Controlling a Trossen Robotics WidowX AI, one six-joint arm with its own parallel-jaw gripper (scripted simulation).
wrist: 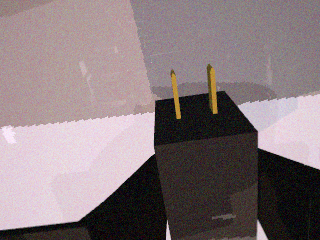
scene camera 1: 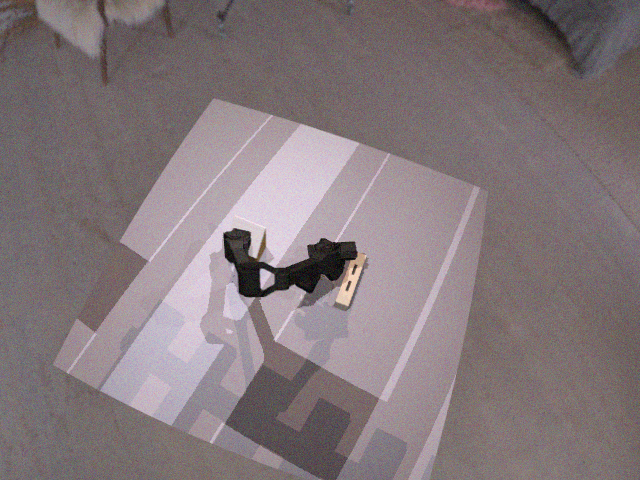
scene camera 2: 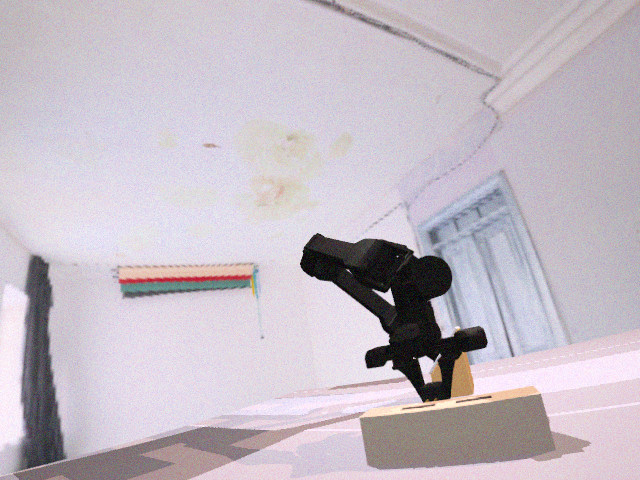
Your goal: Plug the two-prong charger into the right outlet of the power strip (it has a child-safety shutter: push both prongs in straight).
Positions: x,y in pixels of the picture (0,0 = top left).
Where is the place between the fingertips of the gripper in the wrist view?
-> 198,158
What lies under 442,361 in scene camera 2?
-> The gripper.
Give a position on a black two-prong charger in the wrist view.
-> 206,149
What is the gripper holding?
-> A black two-prong charger.
